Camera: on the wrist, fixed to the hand. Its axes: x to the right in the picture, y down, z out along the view.
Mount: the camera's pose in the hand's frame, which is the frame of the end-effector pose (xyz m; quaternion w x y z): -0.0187 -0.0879 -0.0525 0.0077 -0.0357 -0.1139 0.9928
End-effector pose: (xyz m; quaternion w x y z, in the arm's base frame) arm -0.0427 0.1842 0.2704 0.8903 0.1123 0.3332 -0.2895
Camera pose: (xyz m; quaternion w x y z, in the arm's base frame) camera -0.1337 0.1421 0.2426 0.3362 0.2669 -0.2000 0.8807
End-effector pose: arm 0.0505 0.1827 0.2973 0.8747 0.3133 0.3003 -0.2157
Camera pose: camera -0.0333 0.1594 0.2401 0.2663 0.2448 -0.4007 0.8418
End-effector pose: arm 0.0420 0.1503 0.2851 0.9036 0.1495 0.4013 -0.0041
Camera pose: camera -0.0199 0.0786 0.2420 0.0621 0.3669 -0.2481 0.8944
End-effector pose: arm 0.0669 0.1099 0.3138 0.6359 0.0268 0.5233 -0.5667
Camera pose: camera -0.0287 0.1245 0.3523 0.6281 0.4325 -0.0748 0.6426
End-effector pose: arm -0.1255 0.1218 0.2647 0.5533 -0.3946 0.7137 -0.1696
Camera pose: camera -0.1396 0.0702 0.3540 0.2398 0.6665 0.3403 0.6185
